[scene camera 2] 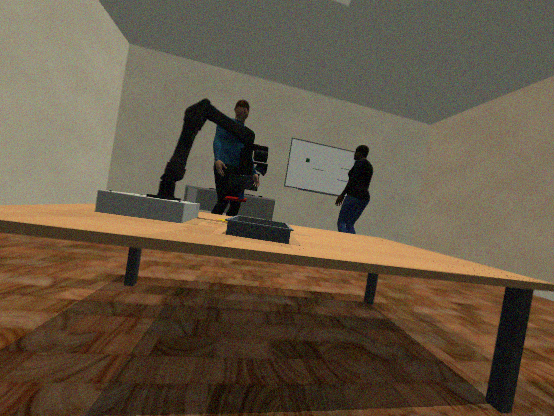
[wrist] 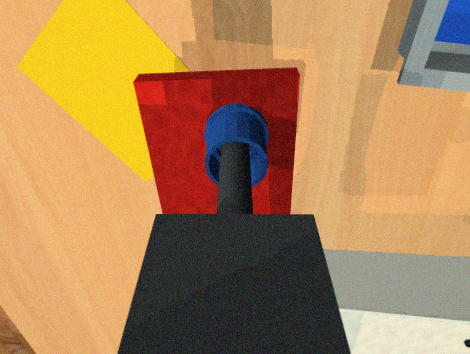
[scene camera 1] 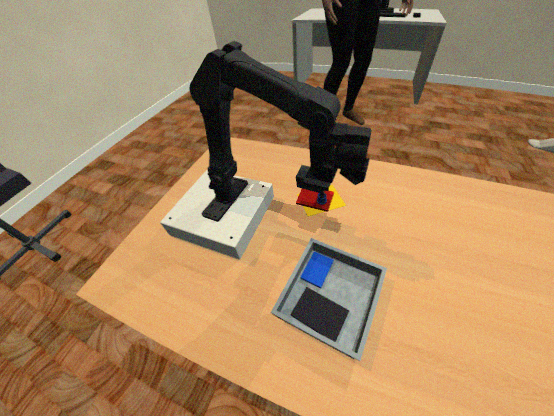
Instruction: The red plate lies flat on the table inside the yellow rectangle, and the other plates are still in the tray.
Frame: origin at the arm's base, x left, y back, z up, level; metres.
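Seen in the pictures: end effector, tool point: (scene camera 2: 240,200) (wrist: 235,121) (scene camera 1: 322,202); arm's base, origin of the base link: (scene camera 2: 165,198) (scene camera 1: 226,198).
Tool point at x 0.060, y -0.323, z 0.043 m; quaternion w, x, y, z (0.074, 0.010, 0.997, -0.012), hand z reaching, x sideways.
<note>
Offsets run from my tool point to a thing's top centre. Level surfaces: height alone.
My gripper, a blue suction cup (scene camera 1: 322,198) (wrist: 236,132), is shut on the red plate @[dx +0.006, dy +0.024, dz +0.017 m] (scene camera 1: 306,196) (scene camera 2: 235,198) (wrist: 180,150) and holds it level above the table. The yellow rectangle (scene camera 1: 338,198) (scene camera 2: 220,220) (wrist: 95,85) lies on the table below it; in the wrist view the plate covers one corner of the rectangle and is turned relative to it. The blue plate @[dx -0.161, dy -0.044, dz -0.102 m] (scene camera 1: 317,269) (wrist: 455,22) and the black plate @[dx -0.278, dy -0.090, dz -0.103 m] (scene camera 1: 320,313) lie flat in the grey tray @[dx -0.222, dy -0.102, dz -0.066 m] (scene camera 1: 372,312) (scene camera 2: 257,231) (wrist: 412,77). In scene camera 2 the tray's walls hide both plates.
The arm stands on a white base block (scene camera 1: 200,225) (scene camera 2: 145,206) (wrist: 410,335) at the left of the wooden table @[dz -0.116 m] (scene camera 1: 450,300) (scene camera 2: 350,250). The tray's wall stands up nearer scene camera 1 than the rectangle. Two people and a white desk (scene camera 1: 320,15) are behind the table.
</note>
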